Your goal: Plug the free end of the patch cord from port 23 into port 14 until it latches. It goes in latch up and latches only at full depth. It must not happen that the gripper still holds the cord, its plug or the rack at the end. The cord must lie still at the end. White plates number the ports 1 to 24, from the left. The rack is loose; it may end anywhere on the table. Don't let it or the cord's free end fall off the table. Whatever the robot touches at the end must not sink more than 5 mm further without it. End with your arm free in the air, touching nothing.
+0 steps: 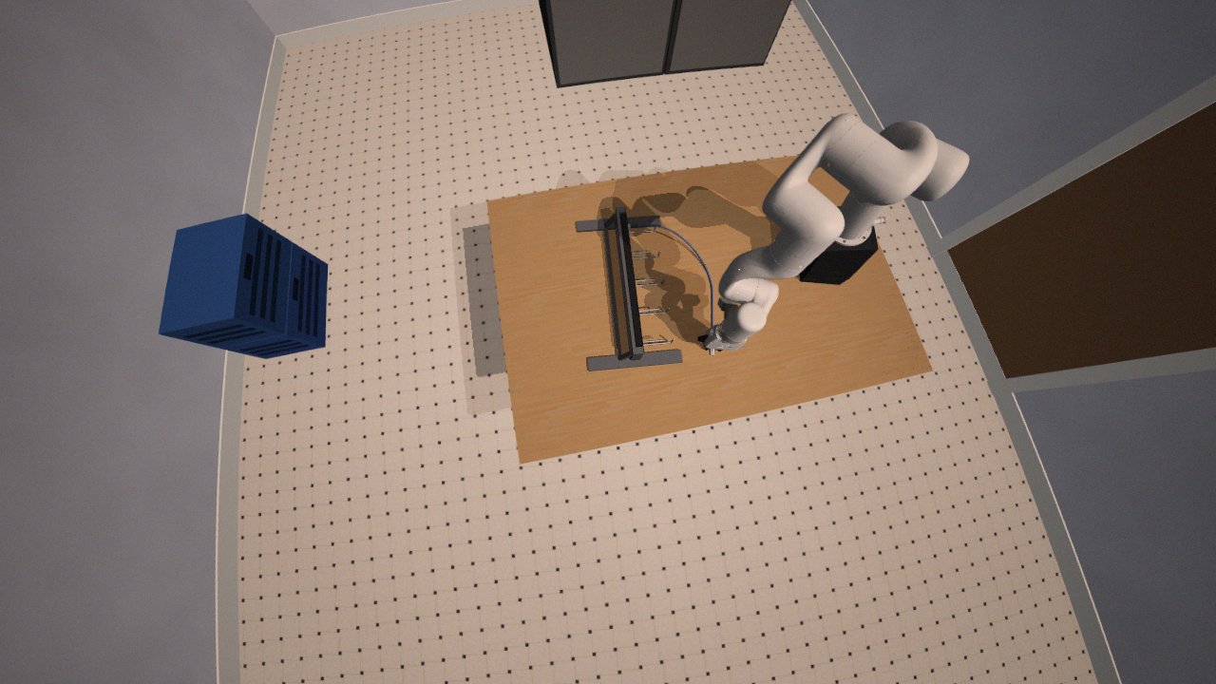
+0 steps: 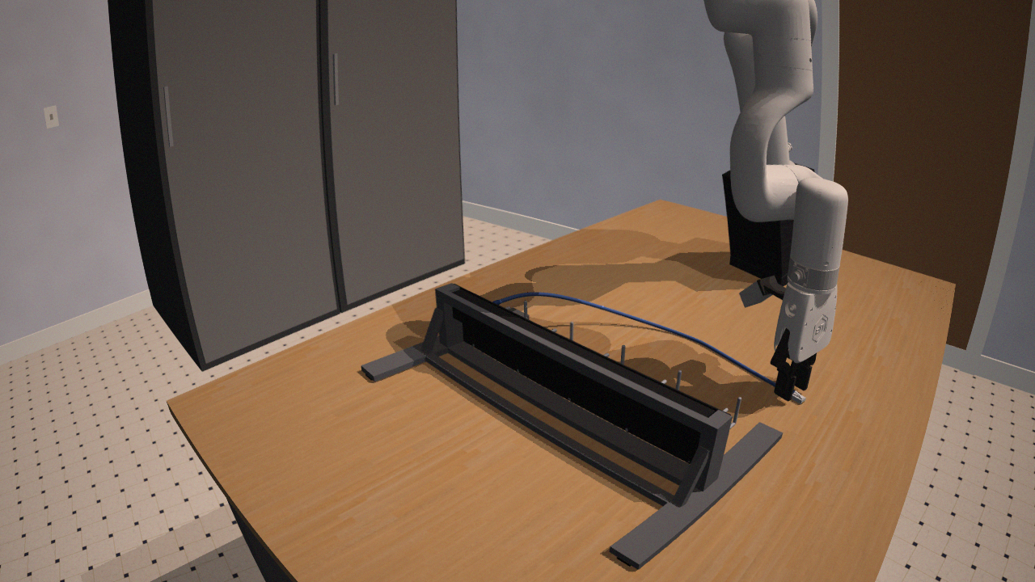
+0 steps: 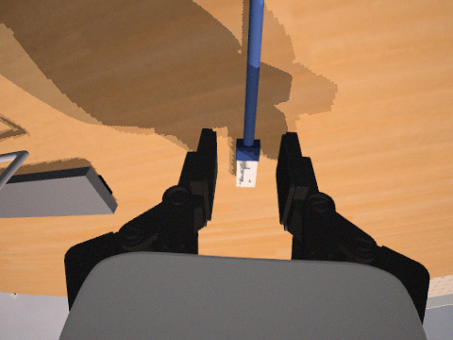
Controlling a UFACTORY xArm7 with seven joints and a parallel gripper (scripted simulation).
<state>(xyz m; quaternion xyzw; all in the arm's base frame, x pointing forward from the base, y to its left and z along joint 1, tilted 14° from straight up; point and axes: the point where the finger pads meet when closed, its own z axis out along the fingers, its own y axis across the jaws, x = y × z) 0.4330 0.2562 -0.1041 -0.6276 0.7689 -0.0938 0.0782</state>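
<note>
My hand is 2 cm to the right of the plug and 2 cm above it.
</note>
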